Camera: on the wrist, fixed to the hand. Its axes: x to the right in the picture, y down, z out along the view.
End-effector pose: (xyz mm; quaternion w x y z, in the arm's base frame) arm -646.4 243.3 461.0 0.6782 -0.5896 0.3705 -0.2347
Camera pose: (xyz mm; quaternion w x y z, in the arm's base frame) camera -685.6 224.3 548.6 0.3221 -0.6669 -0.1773 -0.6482
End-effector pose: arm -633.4 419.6 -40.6 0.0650 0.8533 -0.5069 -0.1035
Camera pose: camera -565.6 486.1 -16.9 0.0523 -0.9582 -0.2538 0.1208
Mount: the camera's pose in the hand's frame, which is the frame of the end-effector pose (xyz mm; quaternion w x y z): -29.5 -84.4 -39.8 0.6981 0.0194 -0.0139 -0.7156
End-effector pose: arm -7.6 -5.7 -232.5 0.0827 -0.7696 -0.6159 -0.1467
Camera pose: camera -100.4 -26.0 -209.1 0.0409 0.0970 0.9847 0.1389
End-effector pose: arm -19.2 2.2 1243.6 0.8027 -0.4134 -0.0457 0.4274
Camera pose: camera 33.9 -68.7 1285.1 0.8736 -0.2344 -0.3306 -0.2694
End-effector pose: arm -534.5 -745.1 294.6 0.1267 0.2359 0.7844 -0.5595
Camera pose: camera -549.8 -736.7 390.9 0.3056 0.4019 -0.7038 0.4997
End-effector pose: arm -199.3 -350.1 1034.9 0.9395 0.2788 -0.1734 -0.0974
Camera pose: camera -218.6 -392.0 948.6 0.5784 0.3356 0.0635 -0.7408
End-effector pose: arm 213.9 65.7 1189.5 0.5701 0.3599 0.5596 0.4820
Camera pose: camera 189.8 9.1 1113.4 0.7437 -0.1314 0.6496 -0.0873
